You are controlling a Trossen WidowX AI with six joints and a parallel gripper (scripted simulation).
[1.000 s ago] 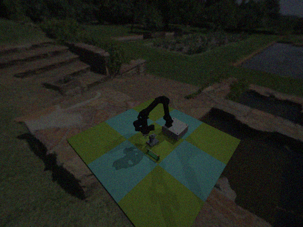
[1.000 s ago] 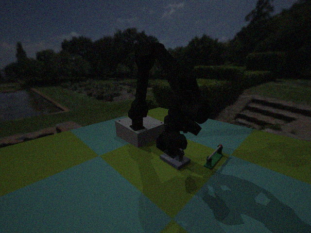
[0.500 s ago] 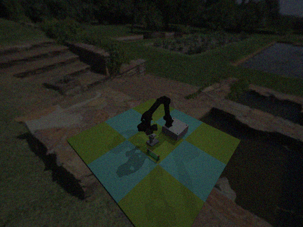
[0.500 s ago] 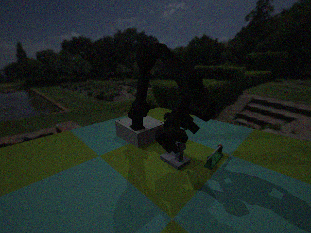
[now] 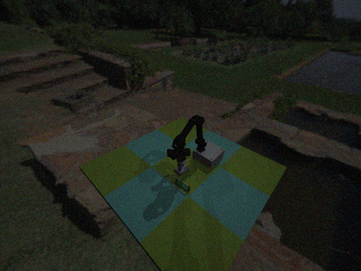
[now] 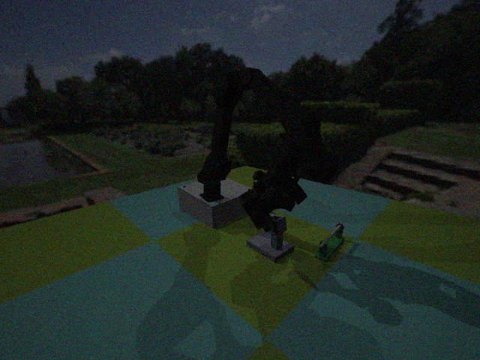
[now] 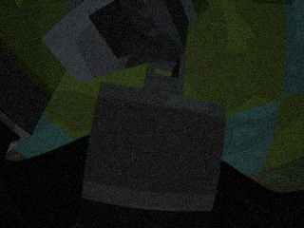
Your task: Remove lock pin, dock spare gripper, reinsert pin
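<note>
My gripper tip is now 20 cm to the right of the green pin rest, 9 cm short of it and 9 cm above it. From my gripper tip the other things lie so: socket (7 cm to the left, 7 cm below); spare gripper (1 cm to the left, 1 cm above).
</note>
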